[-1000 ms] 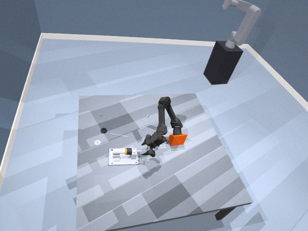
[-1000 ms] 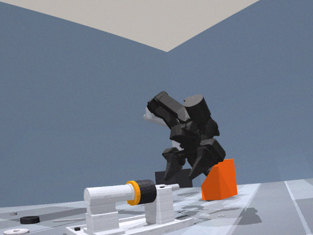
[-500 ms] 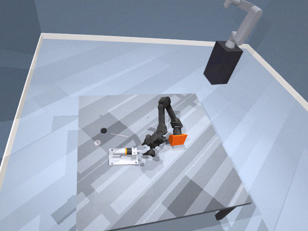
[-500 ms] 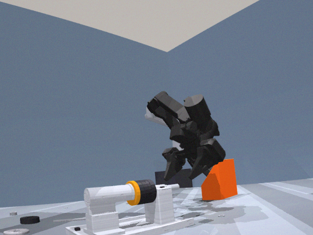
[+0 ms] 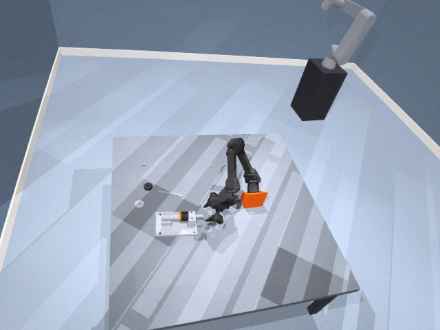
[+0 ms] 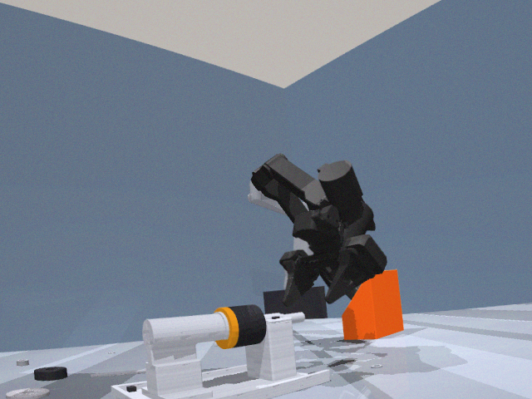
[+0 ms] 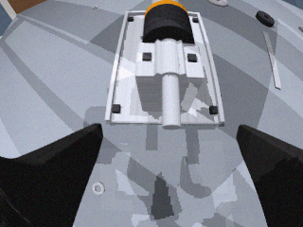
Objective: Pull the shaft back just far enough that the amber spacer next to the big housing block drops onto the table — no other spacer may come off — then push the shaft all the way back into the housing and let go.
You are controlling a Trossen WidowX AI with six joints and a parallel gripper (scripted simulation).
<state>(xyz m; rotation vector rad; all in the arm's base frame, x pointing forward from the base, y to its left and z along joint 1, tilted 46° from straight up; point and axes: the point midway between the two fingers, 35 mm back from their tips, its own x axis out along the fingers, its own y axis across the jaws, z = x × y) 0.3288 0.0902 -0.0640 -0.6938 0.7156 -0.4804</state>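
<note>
Now: gripper tip 8 cm short of the shaft, 2 cm to the left of it and 2 cm above it. The rest, counted from my gripper tip: amber spacer 13 cm ahead, 2 cm to the right, 2 cm below; then thin rod 14 cm ahead, 25 cm to the right, 10 cm below.
</note>
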